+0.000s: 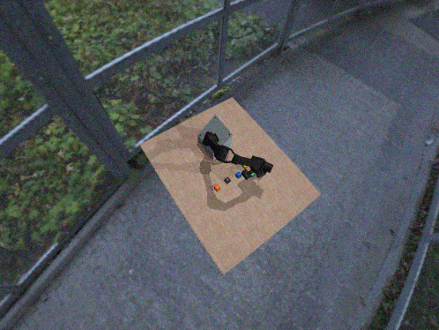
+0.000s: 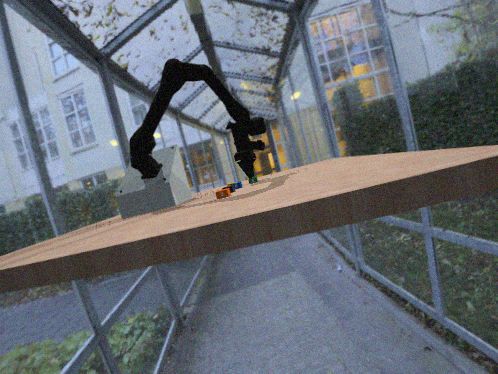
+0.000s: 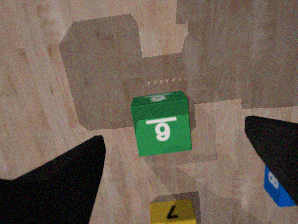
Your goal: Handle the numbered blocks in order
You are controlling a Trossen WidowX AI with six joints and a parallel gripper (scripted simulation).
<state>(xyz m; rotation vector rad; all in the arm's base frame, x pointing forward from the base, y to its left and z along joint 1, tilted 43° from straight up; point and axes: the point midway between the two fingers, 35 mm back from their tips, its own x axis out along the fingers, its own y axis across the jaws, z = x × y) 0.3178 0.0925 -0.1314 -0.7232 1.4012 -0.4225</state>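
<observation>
Now: the green block 1 cm to the left of my gripper tip and 1 cm below it. From my gripper tip the other things lie so: blue block 9 cm to the right, 4 cm behind, 1 cm below; yellow block 8 cm behind, 1 cm to the right, 1 cm below; black block 18 cm to the right, 4 cm behind, 1 cm below.
</observation>
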